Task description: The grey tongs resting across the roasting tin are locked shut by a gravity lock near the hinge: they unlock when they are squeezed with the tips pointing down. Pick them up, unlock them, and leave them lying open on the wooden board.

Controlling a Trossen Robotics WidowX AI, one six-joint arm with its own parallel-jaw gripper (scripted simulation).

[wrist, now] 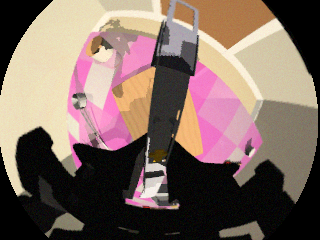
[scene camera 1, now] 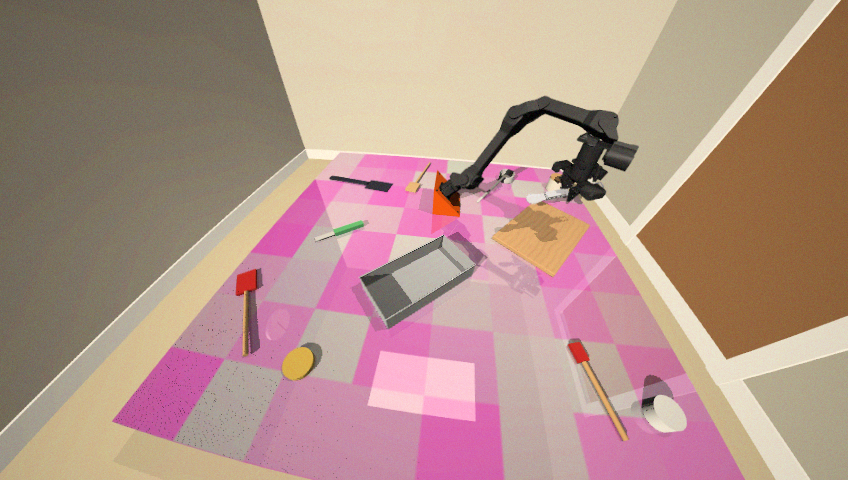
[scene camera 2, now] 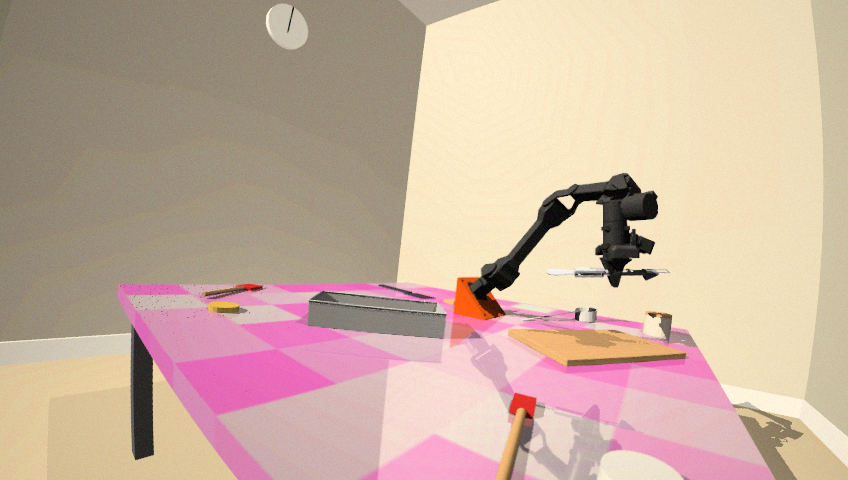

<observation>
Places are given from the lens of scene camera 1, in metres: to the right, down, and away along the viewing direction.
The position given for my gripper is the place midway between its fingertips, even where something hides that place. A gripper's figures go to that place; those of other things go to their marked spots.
my gripper [scene camera 1: 566,199]: 0.49, -0.14, 0.74
yellow disc [scene camera 1: 299,361]: -0.29, 0.28, 0.49
wooden board [scene camera 1: 544,236]: 0.45, -0.01, 0.81
The marked spots on the wooden board and the yellow disc are 0.86 m apart.
</observation>
